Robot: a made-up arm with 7 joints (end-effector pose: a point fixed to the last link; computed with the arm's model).
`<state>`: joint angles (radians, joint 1 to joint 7).
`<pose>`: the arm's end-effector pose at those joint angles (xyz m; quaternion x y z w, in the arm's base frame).
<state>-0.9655 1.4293 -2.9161 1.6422 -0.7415 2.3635 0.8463</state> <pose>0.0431 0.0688 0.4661 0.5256 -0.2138 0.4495 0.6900</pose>
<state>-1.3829 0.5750 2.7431 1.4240 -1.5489 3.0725 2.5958</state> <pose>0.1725 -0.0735 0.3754 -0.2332 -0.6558 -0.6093 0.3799</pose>
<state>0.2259 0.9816 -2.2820 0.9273 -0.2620 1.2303 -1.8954</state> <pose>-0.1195 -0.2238 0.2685 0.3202 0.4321 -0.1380 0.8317</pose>
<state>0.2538 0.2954 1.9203 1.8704 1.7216 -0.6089 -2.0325</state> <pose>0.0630 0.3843 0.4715 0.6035 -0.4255 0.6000 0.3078</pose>
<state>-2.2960 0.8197 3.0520 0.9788 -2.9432 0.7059 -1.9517</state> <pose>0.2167 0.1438 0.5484 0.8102 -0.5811 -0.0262 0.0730</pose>
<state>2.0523 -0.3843 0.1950 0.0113 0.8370 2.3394 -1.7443</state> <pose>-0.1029 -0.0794 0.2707 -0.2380 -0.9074 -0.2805 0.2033</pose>
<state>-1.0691 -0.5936 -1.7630 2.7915 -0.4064 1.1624 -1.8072</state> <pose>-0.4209 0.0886 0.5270 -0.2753 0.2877 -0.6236 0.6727</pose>
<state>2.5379 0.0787 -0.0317 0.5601 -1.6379 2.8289 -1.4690</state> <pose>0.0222 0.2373 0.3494 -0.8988 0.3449 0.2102 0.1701</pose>
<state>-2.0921 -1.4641 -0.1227 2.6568 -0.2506 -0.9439 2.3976</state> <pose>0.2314 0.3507 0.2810 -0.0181 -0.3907 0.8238 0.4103</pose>
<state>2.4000 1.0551 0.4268 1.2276 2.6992 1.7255 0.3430</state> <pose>-0.4586 0.1890 0.0380 0.0381 0.7668 -0.3651 0.5265</pose>
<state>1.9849 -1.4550 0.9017 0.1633 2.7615 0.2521 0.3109</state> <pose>-0.1119 0.2319 0.3519 0.7625 0.3993 0.0051 0.5091</pose>
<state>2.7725 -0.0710 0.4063 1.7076 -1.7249 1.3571 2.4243</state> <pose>-0.4014 0.2044 0.5063 0.8768 -0.1480 0.3137 0.3331</pose>
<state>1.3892 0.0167 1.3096 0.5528 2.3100 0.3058 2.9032</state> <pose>-0.2029 0.1809 0.0672 -0.2424 -0.0303 -0.8433 0.4787</pose>
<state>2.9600 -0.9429 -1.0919 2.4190 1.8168 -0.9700 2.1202</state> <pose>0.3065 0.2769 0.3398 0.0323 -0.4477 0.7949 0.4083</pose>
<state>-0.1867 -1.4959 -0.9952 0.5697 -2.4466 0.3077 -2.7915</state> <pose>0.1383 -0.2913 0.3792 -0.3346 0.8238 0.4557 0.0411</pose>
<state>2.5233 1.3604 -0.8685 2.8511 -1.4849 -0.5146 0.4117</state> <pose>-0.3576 0.3291 0.0457 -0.0419 0.3714 -0.6776 0.6334</pose>
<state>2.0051 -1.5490 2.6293 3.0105 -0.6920 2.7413 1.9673</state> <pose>-0.0957 -0.2424 0.1001 0.6636 -0.1555 0.7297 0.0546</pose>
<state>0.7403 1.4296 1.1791 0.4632 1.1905 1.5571 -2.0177</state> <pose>-0.1763 0.1166 0.3114 -0.7897 -0.5859 0.0170 0.1813</pose>
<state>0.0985 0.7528 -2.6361 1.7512 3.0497 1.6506 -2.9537</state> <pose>0.1752 -0.1470 0.6984 -0.7696 -0.1243 0.5638 0.2729</pose>
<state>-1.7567 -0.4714 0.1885 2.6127 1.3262 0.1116 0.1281</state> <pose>-0.0433 0.0486 0.7966 -0.1412 -0.9575 0.2272 0.1080</pose>
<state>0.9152 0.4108 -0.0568 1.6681 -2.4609 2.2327 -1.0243</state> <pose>0.4007 0.1451 0.4437 -0.7778 0.3461 0.1075 0.5134</pose>
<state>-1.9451 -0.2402 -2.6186 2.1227 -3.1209 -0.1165 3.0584</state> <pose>-0.0622 0.4547 0.4103 0.6370 -0.4326 0.6034 0.2072</pose>
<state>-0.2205 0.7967 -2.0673 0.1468 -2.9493 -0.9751 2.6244</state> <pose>0.0544 0.0137 0.1415 0.2568 0.0276 -0.8427 0.4725</pose>
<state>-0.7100 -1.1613 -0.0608 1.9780 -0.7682 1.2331 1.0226</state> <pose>-0.0621 -0.1056 0.7416 -0.2158 -0.8827 -0.3283 0.2580</pose>
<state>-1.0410 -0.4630 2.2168 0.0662 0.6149 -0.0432 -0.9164</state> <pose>0.1437 0.0912 0.0134 -0.0161 0.1854 0.7153 0.6736</pose>
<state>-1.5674 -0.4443 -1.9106 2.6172 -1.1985 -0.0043 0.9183</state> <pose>-0.2819 0.1550 0.6849 -0.8941 0.2317 -0.3776 0.0661</pose>
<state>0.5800 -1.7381 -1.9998 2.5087 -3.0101 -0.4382 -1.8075</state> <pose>-0.0447 -0.4365 0.0132 -0.1854 0.5945 0.5895 0.5145</pose>
